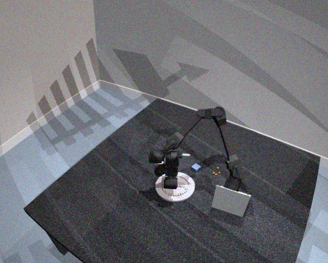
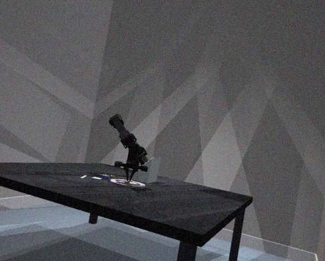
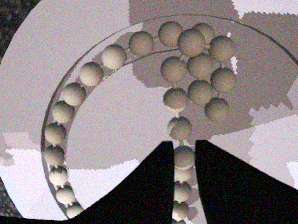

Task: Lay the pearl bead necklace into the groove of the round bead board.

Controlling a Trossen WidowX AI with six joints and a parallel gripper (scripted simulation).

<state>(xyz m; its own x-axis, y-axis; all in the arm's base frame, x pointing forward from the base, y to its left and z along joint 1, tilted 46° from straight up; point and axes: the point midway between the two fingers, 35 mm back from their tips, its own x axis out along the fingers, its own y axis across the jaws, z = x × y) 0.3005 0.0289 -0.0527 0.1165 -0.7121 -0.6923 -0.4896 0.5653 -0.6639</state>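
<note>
The round white bead board is 20 mm behind my gripper tip, 10 mm to the right of it and 10 mm below it. The rest, counted from my gripper tip: small white block: 150 mm ahead, 110 mm to the right, 10 mm below; then small blue cube: 190 mm to the right, 40 mm behind, 10 mm below; then thin white stick: 240 mm to the right, 100 mm ahead, 20 mm below.
</note>
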